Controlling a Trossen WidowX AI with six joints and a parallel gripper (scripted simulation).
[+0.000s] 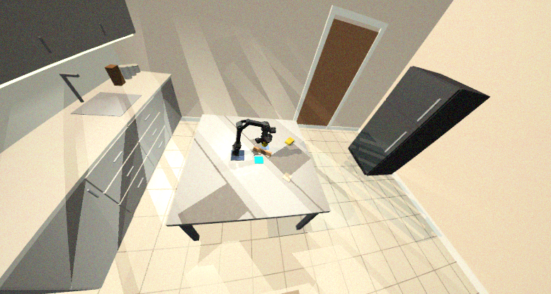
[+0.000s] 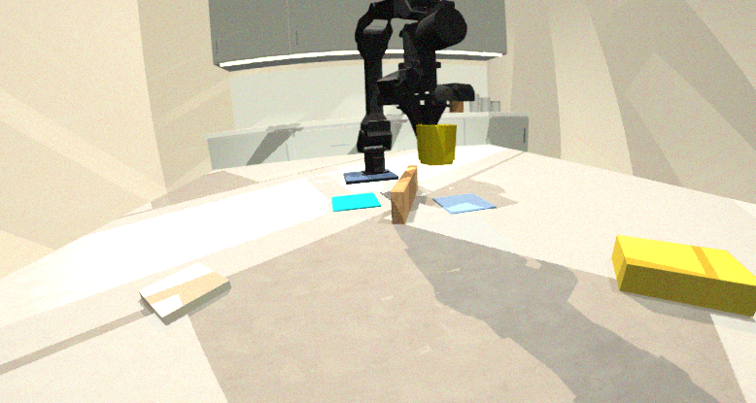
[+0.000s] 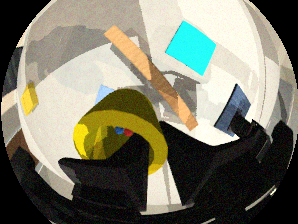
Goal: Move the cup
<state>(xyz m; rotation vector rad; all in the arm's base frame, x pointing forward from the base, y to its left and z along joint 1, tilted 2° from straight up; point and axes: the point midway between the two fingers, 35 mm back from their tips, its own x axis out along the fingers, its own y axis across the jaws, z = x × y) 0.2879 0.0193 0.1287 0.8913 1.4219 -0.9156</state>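
The turquoise pad is 130 mm to the right of my gripper tip, 120 mm below it and 50 mm behind it. Round my gripper tip: yellow cup (20 mm ahead, 10 mm to the left); then wooden block (90 mm below, 40 mm to the right); then white flat block (370 mm to the right, 190 mm ahead, 100 mm below).
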